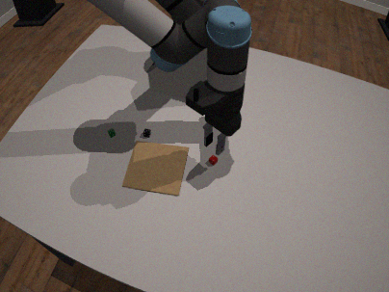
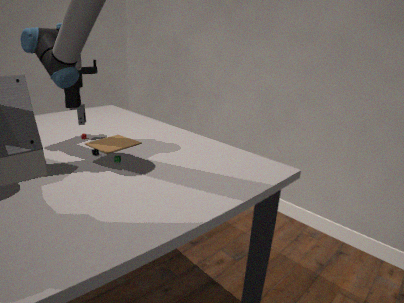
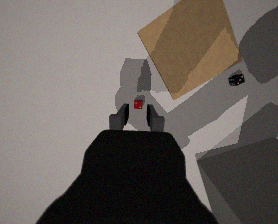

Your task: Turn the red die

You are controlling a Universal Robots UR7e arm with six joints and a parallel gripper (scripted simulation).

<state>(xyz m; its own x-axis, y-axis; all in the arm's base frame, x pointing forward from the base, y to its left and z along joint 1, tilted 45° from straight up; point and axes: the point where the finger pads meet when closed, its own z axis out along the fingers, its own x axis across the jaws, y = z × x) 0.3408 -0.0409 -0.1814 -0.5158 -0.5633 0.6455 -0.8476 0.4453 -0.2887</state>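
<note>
My hand is 7 cm above the red die. Round my hand: green die (28 cm to the right, 7 cm below, 3 cm behind); then black die (18 cm to the right, 7 cm below, 5 cm behind); then tan mat (13 cm to the right, 7 cm below, 4 cm ahead).
</note>
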